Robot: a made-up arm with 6 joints.
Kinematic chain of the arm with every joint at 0, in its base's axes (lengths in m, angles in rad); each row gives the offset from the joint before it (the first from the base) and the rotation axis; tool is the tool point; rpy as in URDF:
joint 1: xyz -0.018 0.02 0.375 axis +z
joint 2: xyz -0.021 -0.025 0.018 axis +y
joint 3: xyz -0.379 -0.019 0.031 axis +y
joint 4: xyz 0.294 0.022 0.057 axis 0.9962 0 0.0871
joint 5: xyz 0.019 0 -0.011 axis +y
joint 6: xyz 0.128 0.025 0.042 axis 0.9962 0 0.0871
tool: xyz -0.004 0.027 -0.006 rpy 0 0 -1.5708
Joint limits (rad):
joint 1: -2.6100..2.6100
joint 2: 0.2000..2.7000
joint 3: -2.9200..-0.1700
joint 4: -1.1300..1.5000
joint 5: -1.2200..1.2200
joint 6: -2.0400..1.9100
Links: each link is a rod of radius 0.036 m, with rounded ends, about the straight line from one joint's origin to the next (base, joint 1, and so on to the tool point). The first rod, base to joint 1, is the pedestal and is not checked.
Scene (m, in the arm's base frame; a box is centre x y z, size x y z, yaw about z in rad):
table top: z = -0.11
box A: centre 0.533 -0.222 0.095 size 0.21 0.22 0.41 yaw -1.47
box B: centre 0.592 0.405 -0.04 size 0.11 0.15 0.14 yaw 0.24
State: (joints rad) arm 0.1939 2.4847 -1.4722 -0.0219 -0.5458 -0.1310
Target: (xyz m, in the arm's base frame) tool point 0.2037 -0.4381 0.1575
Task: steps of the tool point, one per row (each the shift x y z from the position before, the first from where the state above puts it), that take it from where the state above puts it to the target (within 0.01 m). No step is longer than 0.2 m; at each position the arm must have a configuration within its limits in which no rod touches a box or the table.
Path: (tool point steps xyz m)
1: 0.0431 -0.1340 0.0397
2: 0.0062 -0.1511 0.0436
3: -0.0372 -0.1568 0.0479
4: -0.0837 -0.1481 0.0529
5: -0.0557 -0.0323 -0.1102
6: -0.0754 -0.0162 -0.0975
7: -0.0892 0.0034 -0.0833
8: -0.0964 0.0260 -0.0668

